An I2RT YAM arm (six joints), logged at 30 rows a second.
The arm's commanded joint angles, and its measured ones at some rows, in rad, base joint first. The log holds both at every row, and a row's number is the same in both.
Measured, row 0: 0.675 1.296 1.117 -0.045 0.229 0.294
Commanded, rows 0 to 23: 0.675 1.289 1.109 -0.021 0.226 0.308; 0.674 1.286 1.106 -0.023 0.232 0.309; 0.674 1.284 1.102 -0.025 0.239 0.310; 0.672 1.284 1.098 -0.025 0.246 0.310; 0.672 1.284 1.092 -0.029 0.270 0.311; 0.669 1.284 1.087 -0.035 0.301 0.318; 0.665 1.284 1.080 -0.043 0.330 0.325; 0.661 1.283 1.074 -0.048 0.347 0.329; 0.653 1.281 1.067 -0.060 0.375 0.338; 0.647 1.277 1.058 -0.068 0.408 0.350; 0.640 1.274 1.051 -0.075 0.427 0.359; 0.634 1.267 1.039 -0.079 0.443 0.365; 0.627 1.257 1.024 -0.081 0.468 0.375; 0.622 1.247 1.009 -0.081 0.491 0.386; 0.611 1.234 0.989 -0.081 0.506 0.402; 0.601 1.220 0.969 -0.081 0.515 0.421; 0.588 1.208 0.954 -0.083 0.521 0.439; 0.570 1.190 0.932 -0.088 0.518 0.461; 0.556 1.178 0.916 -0.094 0.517 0.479; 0.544 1.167 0.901 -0.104 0.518 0.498; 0.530 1.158 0.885 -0.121 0.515 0.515; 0.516 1.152 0.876 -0.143 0.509 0.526; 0.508 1.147 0.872 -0.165 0.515 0.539; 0.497 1.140 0.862 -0.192 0.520 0.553
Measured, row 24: 0.513 1.151 0.877 -0.131 0.491 0.481
